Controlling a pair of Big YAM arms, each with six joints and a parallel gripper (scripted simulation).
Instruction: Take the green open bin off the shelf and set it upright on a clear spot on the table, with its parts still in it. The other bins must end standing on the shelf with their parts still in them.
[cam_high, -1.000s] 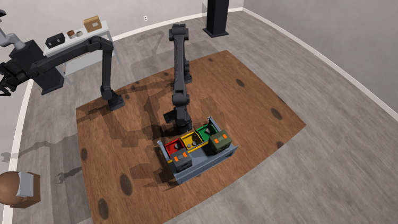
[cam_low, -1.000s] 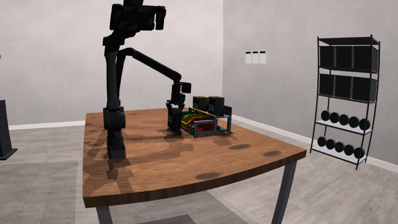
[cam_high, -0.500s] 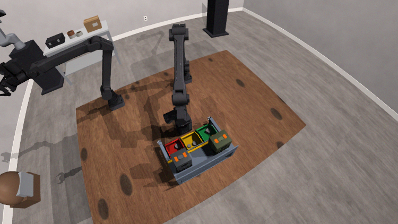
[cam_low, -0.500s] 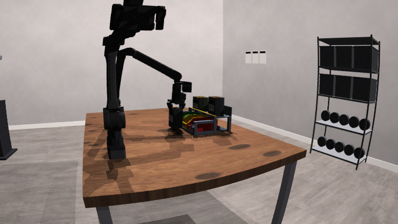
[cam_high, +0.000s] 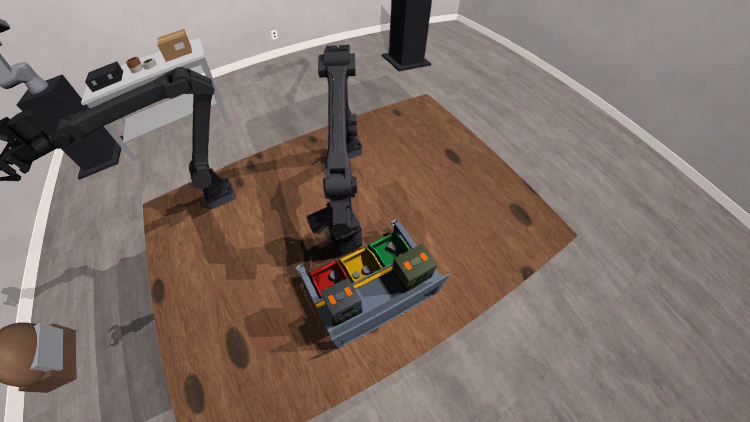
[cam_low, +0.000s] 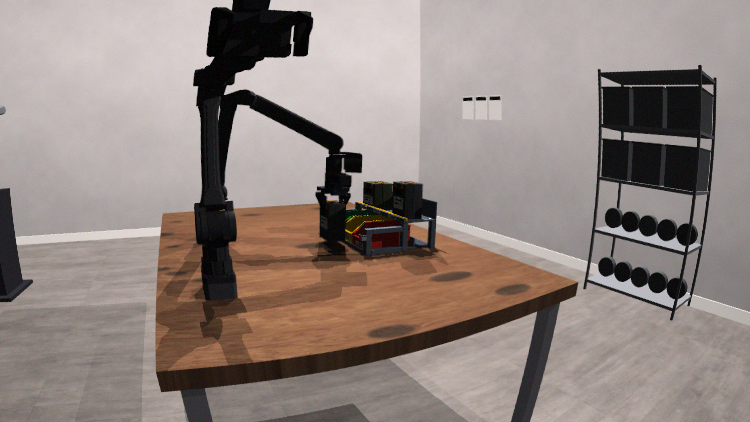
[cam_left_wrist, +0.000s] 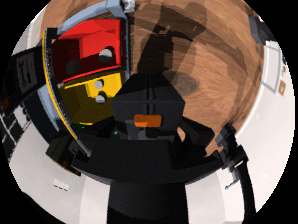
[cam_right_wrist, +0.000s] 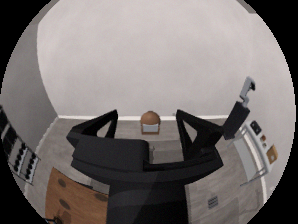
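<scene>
Now: the yellow bin 140 mm ahead of my left hand, 70 mm below it and 10 mm to the left of it. Round my left hand: black box: 30 mm below; grey shelf: 160 mm ahead, 40 mm below, 10 mm to the left; green open bin: 130 mm ahead, 120 mm to the left, 70 mm below.
</scene>
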